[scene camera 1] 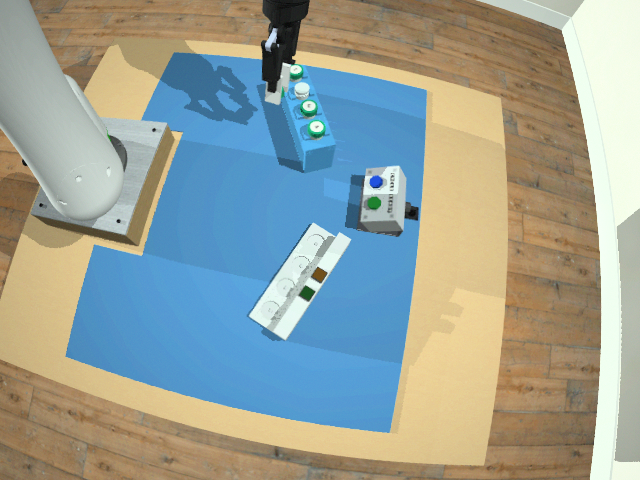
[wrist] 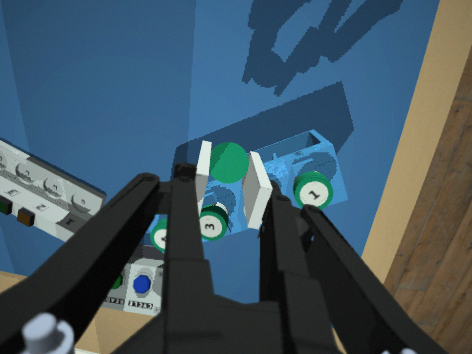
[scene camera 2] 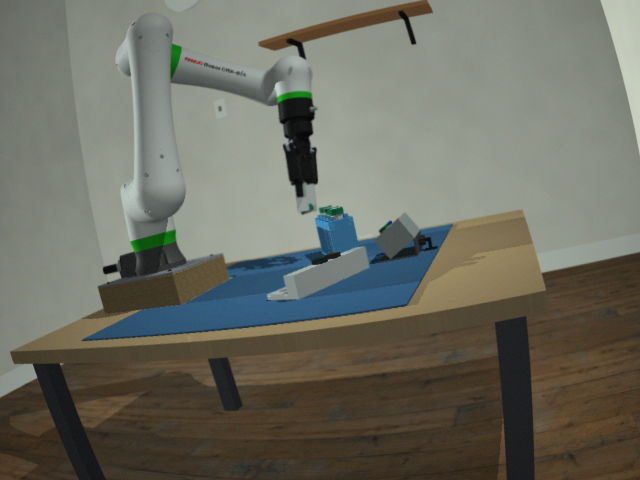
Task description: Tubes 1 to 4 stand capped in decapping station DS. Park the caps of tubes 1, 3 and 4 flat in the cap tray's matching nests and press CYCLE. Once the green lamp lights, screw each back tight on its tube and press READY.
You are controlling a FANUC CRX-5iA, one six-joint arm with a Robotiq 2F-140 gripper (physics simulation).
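Places are measured from the arm's base along level axes (x ahead, y left, z up), in millimetres.
Pixels of known places: gripper, fingertip midpoint: (scene camera 1: 276, 95) (wrist: 227, 162) (scene camera 2: 307, 211); arm's base at its link origin: (scene camera 2: 160, 269).
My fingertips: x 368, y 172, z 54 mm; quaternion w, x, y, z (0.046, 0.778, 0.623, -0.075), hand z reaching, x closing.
Ahead of a thing's pixels: the offset from my fingertips to its middle.
My gripper (scene camera 1: 279, 87) (scene camera 2: 306, 198) (wrist: 227, 162) is shut on a green cap @(2 mm back, 2 mm left, 7 mm up) (scene camera 2: 308, 208) (wrist: 229, 162), a plain green disc between the white pads, above and beside the blue decapping station @(56 mm ahead, 7 mm left, 71 mm down) (scene camera 1: 318, 159) (scene camera 2: 338, 235). Green caps 1 @(25 mm ahead, 79 mm left, 8 mm down) (scene camera 1: 295, 71) (wrist: 313, 191), 3 (scene camera 1: 309, 107) (wrist: 212, 226) and 4 @(88 mm ahead, 64 mm right, 8 mm down) (scene camera 1: 316, 128) (wrist: 161, 236) sit on their tubes. Tube 2 (scene camera 1: 301, 90) shows a bare white top; a pad hides it in the wrist view. The white cap tray @(95 mm ahead, 332 mm right, 96 mm down) (scene camera 1: 338, 248) (scene camera 2: 328, 276) has empty nests. Its green lamp @(112 mm ahead, 362 mm right, 69 mm down) (scene camera 1: 307, 293) looks dark.
The grey button box @(238 mm ahead, 158 mm right, 81 mm down) (scene camera 1: 379, 220) (scene camera 2: 395, 240) has a blue CYCLE button @(216 mm ahead, 135 mm right, 59 mm down) (scene camera 1: 375, 181) (wrist: 142, 284) and a green READY button @(215 mm ahead, 180 mm right, 59 mm down) (scene camera 1: 374, 202) (wrist: 117, 282). It stands right of station and tray. The arm's pedestal (scene camera 1: 147, 155) (scene camera 2: 139, 294) is at the left. A brown lamp @(129 mm ahead, 326 mm right, 69 mm down) (scene camera 1: 319, 274) is on the tray.
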